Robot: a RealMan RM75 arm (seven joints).
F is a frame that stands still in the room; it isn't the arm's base.
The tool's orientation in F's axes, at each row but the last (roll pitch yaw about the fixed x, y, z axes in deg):
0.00 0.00 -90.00
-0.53 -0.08 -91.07
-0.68 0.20 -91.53
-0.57 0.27 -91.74
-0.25 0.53 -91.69
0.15 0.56 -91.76
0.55 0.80 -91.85
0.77 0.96 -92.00
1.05 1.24 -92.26
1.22 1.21 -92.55
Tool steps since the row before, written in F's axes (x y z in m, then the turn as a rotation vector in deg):
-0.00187 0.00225 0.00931 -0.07 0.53 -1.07
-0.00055 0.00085 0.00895 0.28 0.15 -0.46
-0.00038 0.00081 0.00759 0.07 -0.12 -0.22
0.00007 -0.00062 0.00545 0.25 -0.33 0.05
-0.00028 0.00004 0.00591 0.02 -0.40 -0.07
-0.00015 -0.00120 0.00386 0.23 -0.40 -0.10
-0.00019 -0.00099 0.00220 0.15 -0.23 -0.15
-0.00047 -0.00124 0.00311 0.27 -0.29 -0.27
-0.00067 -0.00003 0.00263 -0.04 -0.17 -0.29
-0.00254 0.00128 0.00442 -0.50 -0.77 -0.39
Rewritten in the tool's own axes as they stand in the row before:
-0.00225 -0.00187 0.00931 -0.53 -0.07 -1.07
-0.00083 -0.00065 0.00895 -0.16 0.28 -0.46
-0.00083 -0.00049 0.00758 0.12 0.08 -0.22
0.00059 0.00003 0.00545 0.32 0.26 0.05
-0.00009 -0.00031 0.00591 0.40 0.03 -0.07
0.00117 -0.00010 0.00387 0.39 0.24 -0.10
0.00096 -0.00014 0.00222 0.23 0.16 -0.15
0.00120 -0.00038 0.00314 0.28 0.28 -0.27
0.00000 -0.00062 0.00264 0.18 -0.04 -0.29
-0.00126 -0.00250 0.00445 0.80 -0.47 -0.36

